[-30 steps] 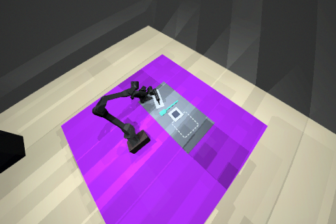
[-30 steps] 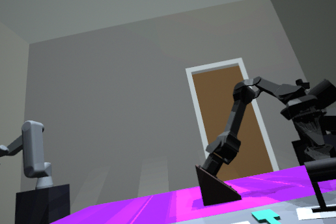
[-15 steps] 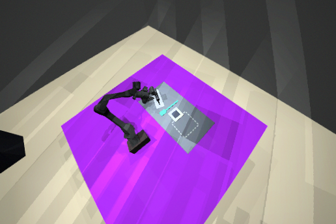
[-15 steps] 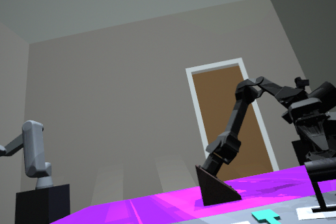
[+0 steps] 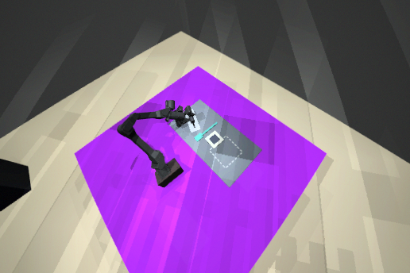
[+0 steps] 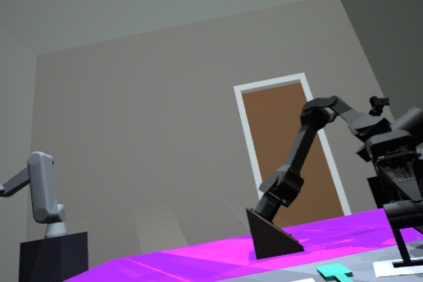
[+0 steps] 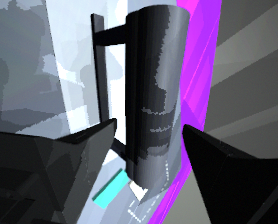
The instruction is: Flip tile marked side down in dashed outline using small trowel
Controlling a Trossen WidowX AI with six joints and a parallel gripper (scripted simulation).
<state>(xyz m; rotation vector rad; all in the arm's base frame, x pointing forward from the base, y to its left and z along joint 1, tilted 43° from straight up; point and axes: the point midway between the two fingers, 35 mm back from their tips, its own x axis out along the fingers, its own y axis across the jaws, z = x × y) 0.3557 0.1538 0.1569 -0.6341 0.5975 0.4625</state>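
The teal trowel lies 10 mm behind my gripper tip, 130 mm to the right of it and 60 mm below it. Round my gripper tip: grey mat: 20 mm ahead, 190 mm to the right, 80 mm below; then white tile: 10 mm ahead, 220 mm to the right, 60 mm below.
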